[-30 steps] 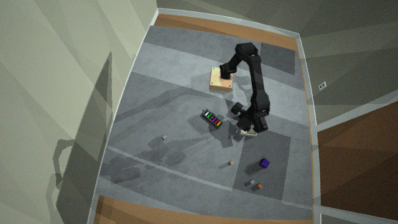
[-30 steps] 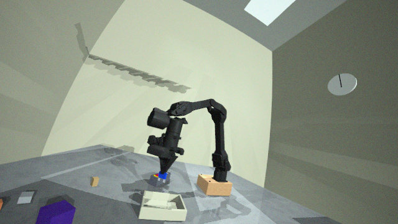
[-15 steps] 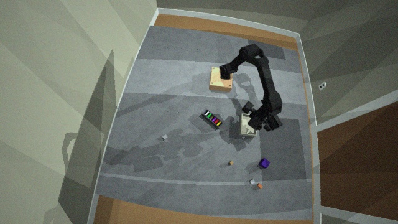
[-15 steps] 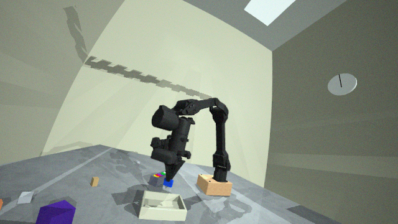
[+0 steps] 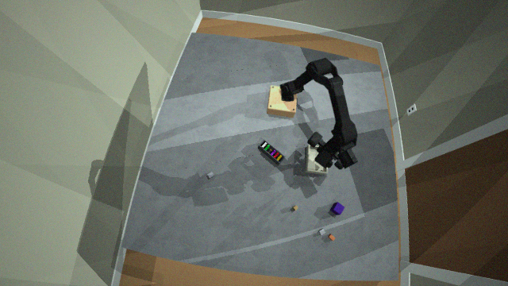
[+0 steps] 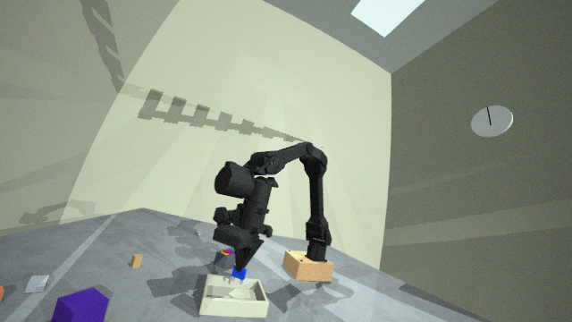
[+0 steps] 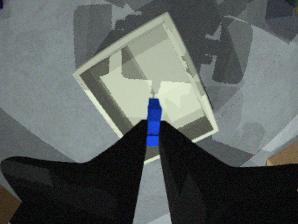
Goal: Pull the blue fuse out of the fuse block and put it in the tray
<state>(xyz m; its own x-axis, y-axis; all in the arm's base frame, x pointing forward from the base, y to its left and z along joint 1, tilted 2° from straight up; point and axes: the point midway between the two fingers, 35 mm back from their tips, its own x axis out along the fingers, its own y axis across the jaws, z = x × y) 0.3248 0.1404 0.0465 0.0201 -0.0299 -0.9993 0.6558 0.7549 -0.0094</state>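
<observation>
The blue fuse lies 1 cm below my gripper tip. The rest, counted from my gripper tip: tan cube (23 cm ahead, 12 cm to the right, 6 cm below); cream tray (7 cm below); purple cube (24 cm ahead, 8 cm to the left, 5 cm below).
</observation>
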